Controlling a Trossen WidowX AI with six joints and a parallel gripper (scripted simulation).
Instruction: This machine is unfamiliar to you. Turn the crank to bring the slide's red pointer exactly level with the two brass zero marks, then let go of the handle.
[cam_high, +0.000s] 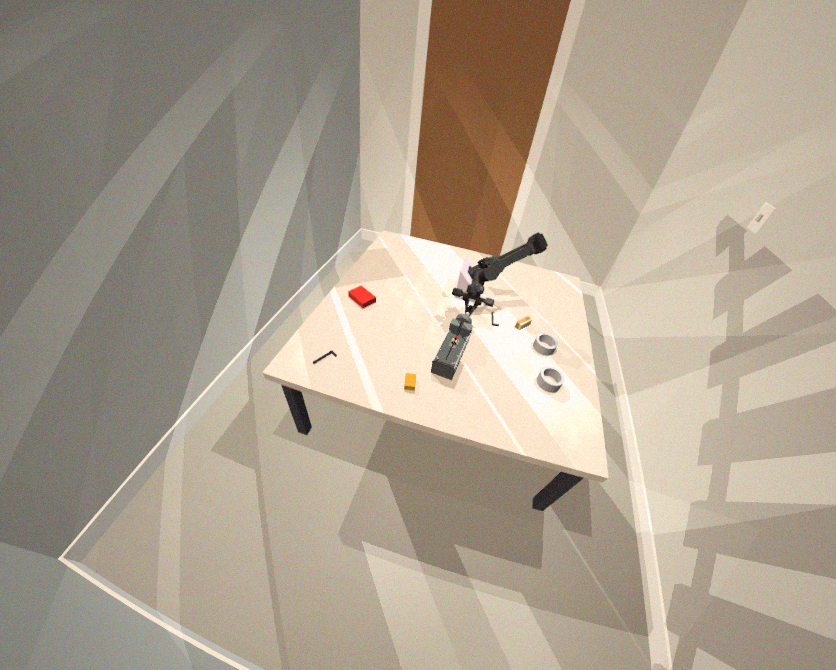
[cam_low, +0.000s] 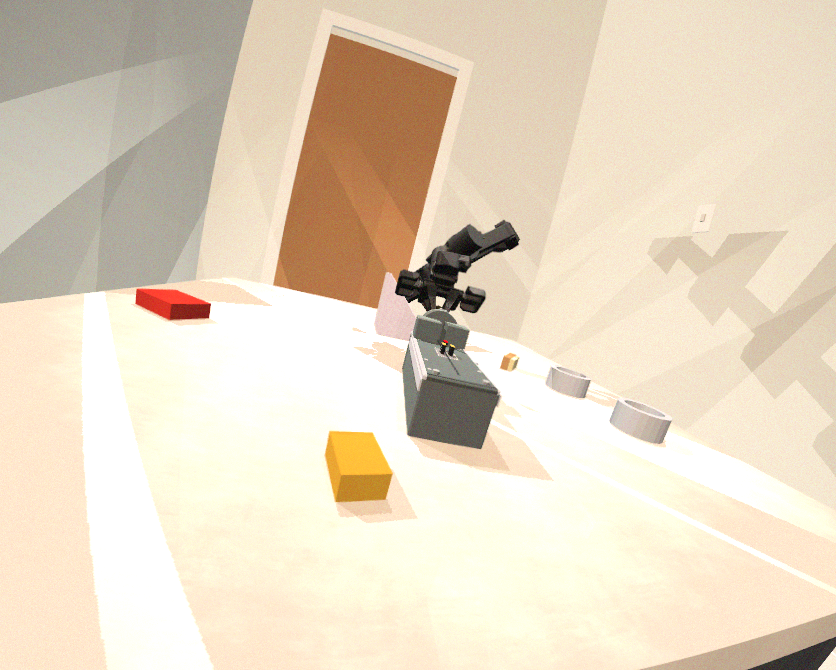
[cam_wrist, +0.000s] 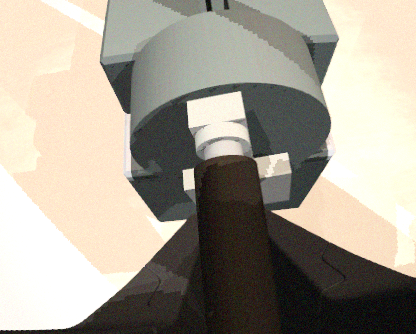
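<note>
Now: gripper tip 140 mm short of the red pointer, 20 mm to the left of it and 10 mm above it. The rest, counted from my gripper tip: dark brown crank handle (20 mm behind, 20 mm above); yellow block (360 mm ahead, 150 mm to the right, 80 mm below); tan block (280 mm to the left, 150 mm behind, 80 mm below).
</note>
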